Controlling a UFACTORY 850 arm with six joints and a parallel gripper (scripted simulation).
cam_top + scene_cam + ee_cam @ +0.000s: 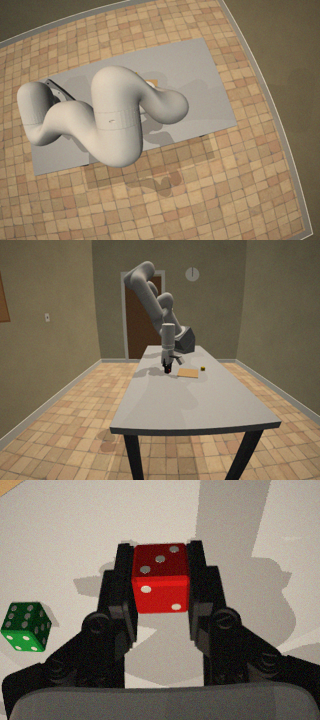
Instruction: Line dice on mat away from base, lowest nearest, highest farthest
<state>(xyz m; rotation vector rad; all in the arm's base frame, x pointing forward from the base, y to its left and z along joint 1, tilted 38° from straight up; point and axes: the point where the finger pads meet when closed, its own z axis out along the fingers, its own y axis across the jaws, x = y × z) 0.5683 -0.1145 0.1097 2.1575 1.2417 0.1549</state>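
Now: hand 1 cm above the red die. The rest, counted from my hand: green die (10 cm behind, 2 cm to the left, 1 cm below); then yellow die (2 cm behind, 26 cm to the left, 1 cm below); then mat (2 cm ahead, 14 cm to the left, 2 cm below).
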